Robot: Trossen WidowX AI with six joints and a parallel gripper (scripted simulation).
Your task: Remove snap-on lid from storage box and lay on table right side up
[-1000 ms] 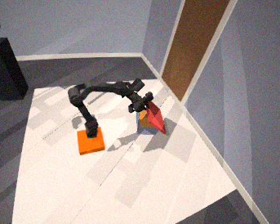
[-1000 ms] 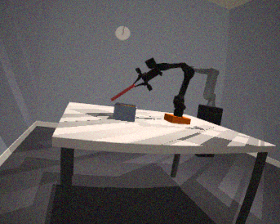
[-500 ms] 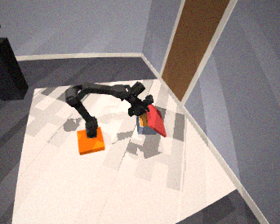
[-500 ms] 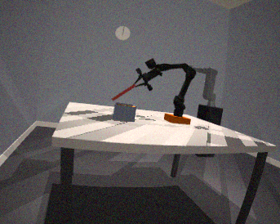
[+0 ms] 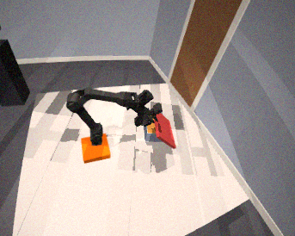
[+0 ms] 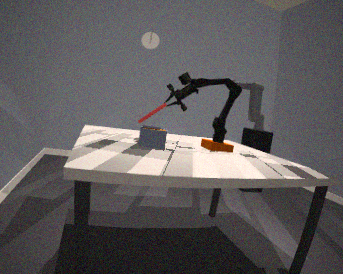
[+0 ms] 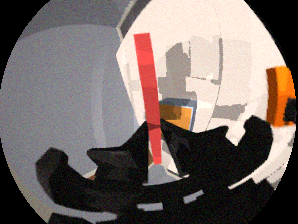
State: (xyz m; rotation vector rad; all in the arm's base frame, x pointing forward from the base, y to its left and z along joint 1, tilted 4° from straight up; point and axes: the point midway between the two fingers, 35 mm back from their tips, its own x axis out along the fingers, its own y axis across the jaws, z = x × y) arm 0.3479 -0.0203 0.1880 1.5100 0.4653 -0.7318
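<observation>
My gripper tip is now 6 cm short of the red lid, 5 cm above it and 1 cm to the left of it. The rest, counted from my gripper tip: storage box (19 cm below, 10 cm to the left, 6 cm ahead).
</observation>
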